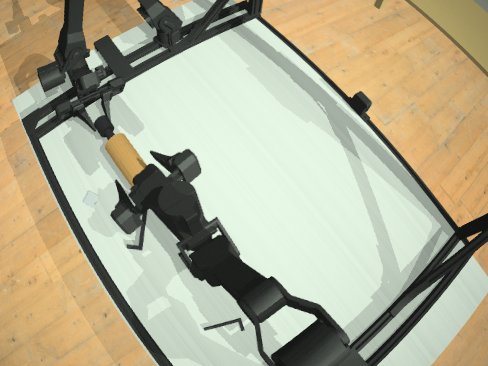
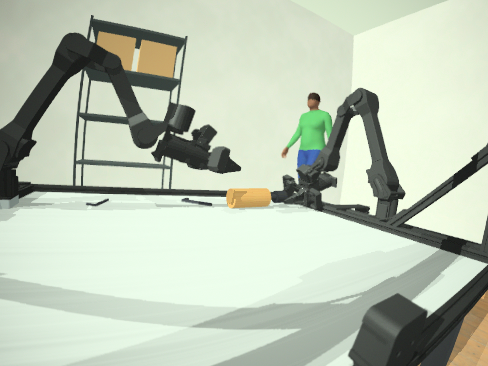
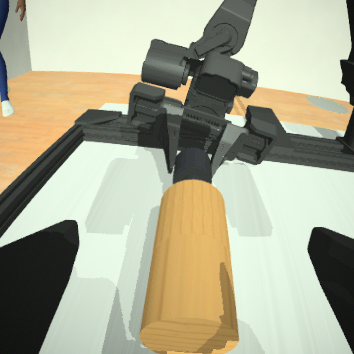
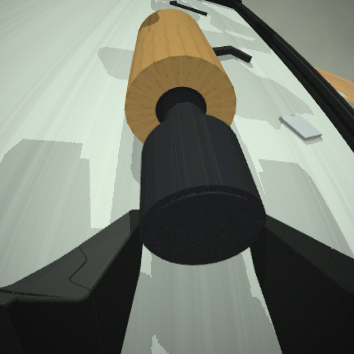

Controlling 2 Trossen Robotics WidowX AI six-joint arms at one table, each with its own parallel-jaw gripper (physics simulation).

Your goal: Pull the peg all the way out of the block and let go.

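Places are measured from the left arm's base along level axes (x ahead, y up, z right), in metres.
Pixels of known places: left gripper, fingertip midpoint: (image 1: pixel 133 166) (image 2: pixel 231 168) (image 3: pixel 197 237); right gripper, fingertip midpoint: (image 1: pixel 103 127) (image 2: pixel 280 199) (image 3: pixel 188 176) (image 4: pixel 196 222); right arm's base, origin of the base link: (image 1: pixel 168 38) (image 2: pixel 384 219).
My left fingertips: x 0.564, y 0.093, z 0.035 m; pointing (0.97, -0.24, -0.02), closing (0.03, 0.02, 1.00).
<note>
For each thing: its top centre in the pictures, then the offset to it from my left fingertips.
- wooden cylindrical block, middle of its top: (image 3: pixel 195 229) (image 4: pixel 184 23) (image 1: pixel 125 154) (image 2: pixel 249 187) dx +0.063, dy -0.053, dz +0.007 m
- black peg, middle of its top: (image 4: pixel 197 82) (image 3: pixel 193 176) (image 1: pixel 110 133) (image 2: pixel 269 190) dx +0.136, dy -0.059, dz +0.009 m
- small grey tile, middle of its top: (image 4: pixel 301 124) (image 1: pixel 91 199) dx +0.059, dy -0.109, dz -0.115 m
- farther down, middle of its top: (image 1: pixel 224 329) (image 4: pixel 189 5) dx -0.345, dy -0.106, dz -0.069 m
A wooden cylindrical block (image 1: pixel 124 155) (image 2: pixel 249 198) (image 3: pixel 192 270) (image 4: pixel 172 45) lies on its side at the table. The black peg (image 1: pixel 104 126) (image 2: pixel 280 196) (image 3: pixel 193 166) (image 4: pixel 190 155) has its thick head outside the block, and its thinner shaft enters the hole in the block's end. My right gripper (image 1: pixel 101 125) (image 4: pixel 196 222) is shut on the peg's head. My left gripper (image 1: pixel 134 167) (image 2: pixel 239 168) (image 3: pixel 197 237) is wide open and empty, above the block's far end from the peg, one finger to each side. How deep the shaft sits is hidden.
A small grey tile (image 1: pixel 90 198) (image 4: pixel 301 127) lies beside the block. Two black L-shaped pieces, one near my left gripper (image 1: pixel 142 232) and one farther down (image 1: pixel 225 324), lie on the table. A black frame rail (image 1: pixel 80 215) edges the table. A shelf unit (image 2: pixel 133 79) and a person (image 2: pixel 314 131) stand behind.
</note>
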